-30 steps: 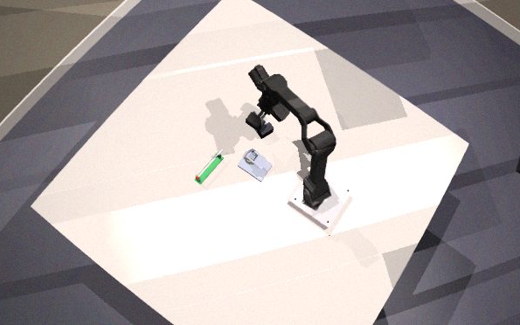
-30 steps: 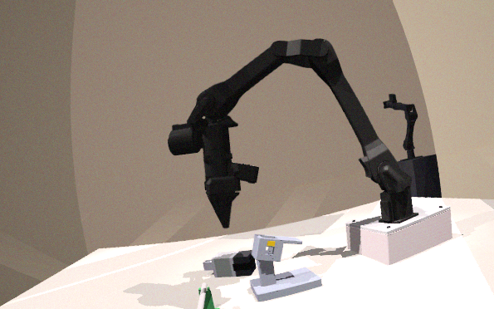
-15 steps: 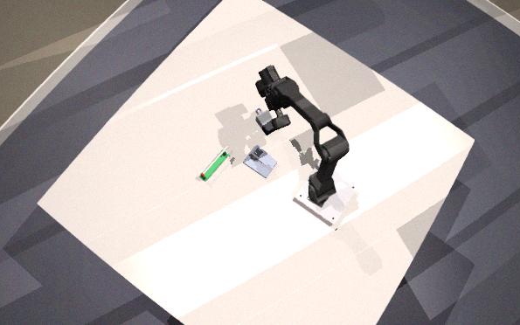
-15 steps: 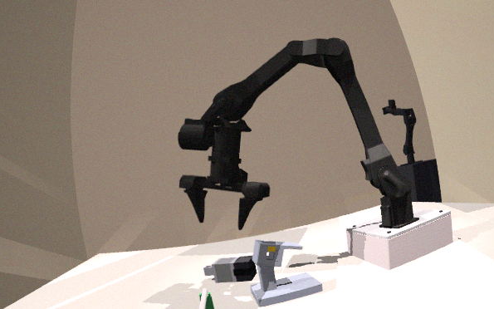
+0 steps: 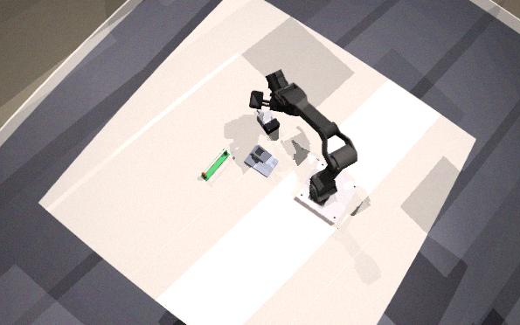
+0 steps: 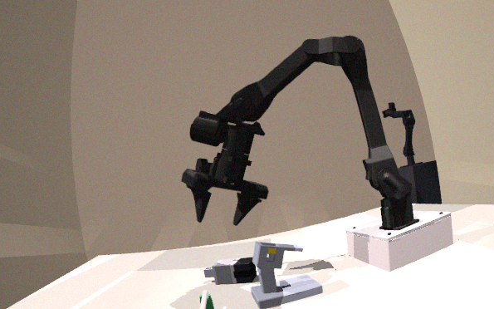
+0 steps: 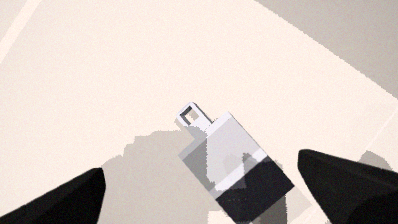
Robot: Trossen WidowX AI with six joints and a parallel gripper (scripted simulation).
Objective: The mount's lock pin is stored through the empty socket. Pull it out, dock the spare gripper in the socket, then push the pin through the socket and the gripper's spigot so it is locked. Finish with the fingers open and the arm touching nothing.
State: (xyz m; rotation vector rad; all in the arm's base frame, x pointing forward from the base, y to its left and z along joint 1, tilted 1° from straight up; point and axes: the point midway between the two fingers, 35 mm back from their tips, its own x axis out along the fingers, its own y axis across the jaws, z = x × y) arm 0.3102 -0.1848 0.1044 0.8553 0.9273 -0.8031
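Now: the spare gripper 110 mm below my gripper tip and 10 mm to the left of it. Round my gripper tip: green stand (270 mm to the left, 110 mm below, 80 mm ahead); then grey mount (170 mm to the left, 80 mm below, 60 mm behind).
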